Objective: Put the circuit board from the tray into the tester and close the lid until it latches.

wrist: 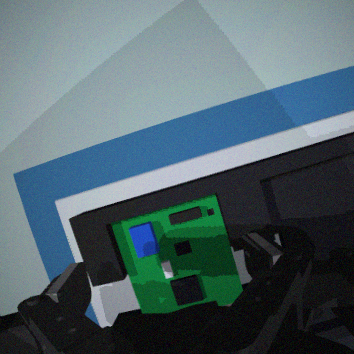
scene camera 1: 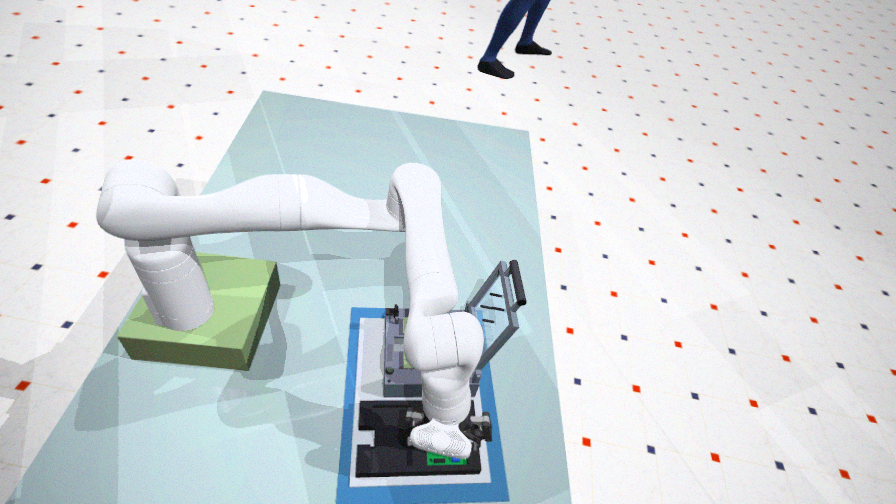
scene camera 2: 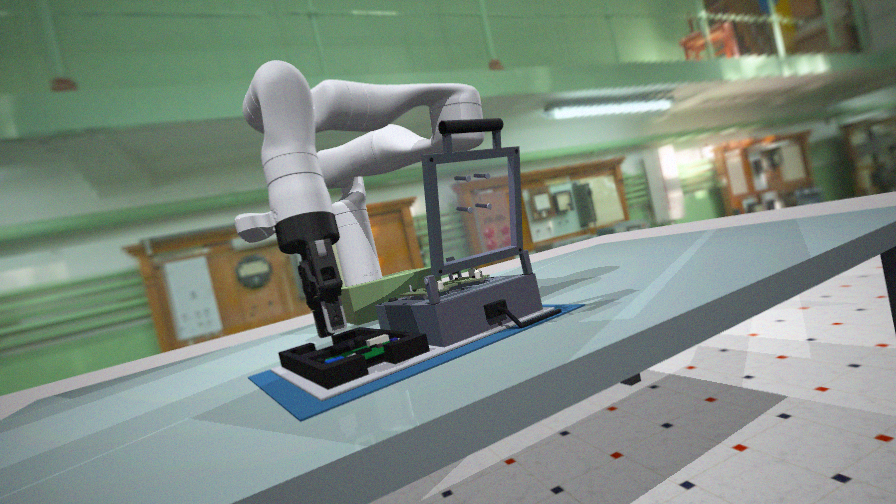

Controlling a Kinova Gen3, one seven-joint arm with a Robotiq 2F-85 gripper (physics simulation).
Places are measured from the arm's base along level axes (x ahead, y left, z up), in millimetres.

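Pixels of known places: gripper, between the fingertips: (wrist: pixel 166 265) (scene camera 2: pixel 332 334); arm's base, origin of its link: (scene camera 1: pixel 187 310) (scene camera 2: pixel 364 282).
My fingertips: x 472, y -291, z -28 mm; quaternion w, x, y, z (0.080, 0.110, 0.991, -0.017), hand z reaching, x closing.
For each thing: its top centre in the pictures, then the offset to it from my fingertips. "spot": a spot on its surface instead. Level surfaces: height alone.
- green circuit board, centre of its top: (wrist: pixel 183 289) (scene camera 2: pixel 358 347) (scene camera 1: pixel 446 433) 3 mm ahead, 28 mm left, 26 mm down
- black handle, centre of its top: (scene camera 2: pixel 470 119) (scene camera 1: pixel 518 279) 122 mm ahead, 190 mm left, 223 mm up
- blue-edged mat, height of its surface: 51 mm down
- black cable, a spot on its surface: (scene camera 2: pixel 516 321) spot: 116 mm ahead, 197 mm left, 41 mm down
The green circuit board (scene camera 1: pixel 446 463) (scene camera 2: pixel 374 352) (wrist: pixel 150 295) with a blue part lies in the black tray (scene camera 1: pixel 375 467) (scene camera 2: pixel 344 374) (wrist: pixel 95 245). My gripper (scene camera 1: pixel 448 429) (scene camera 2: pixel 332 332) (wrist: pixel 166 265) is open and empty, pointing down over the tray. In the wrist view its fingers stand on either side of the board, and the board's near edge is hidden by the gripper. In scene camera 2 the fingertips are low, close above the tray. The grey tester (scene camera 1: pixel 401 381) (scene camera 2: pixel 466 316) stands beside the tray. Its lid (scene camera 1: pixel 500 346) (scene camera 2: pixel 432 219) is open and upright, with a black handle (scene camera 1: pixel 518 283) (scene camera 2: pixel 469 126) on top.
Tray and tester stand on a blue-edged mat (scene camera 1: pixel 344 438) (scene camera 2: pixel 294 407) (wrist: pixel 125 142). A black cable (scene camera 2: pixel 516 321) leaves the tester's side. My arm passes over the tester from the green base block (scene camera 1: pixel 238 282). A person's legs (scene camera 1: pixel 504 31) show beyond the table.
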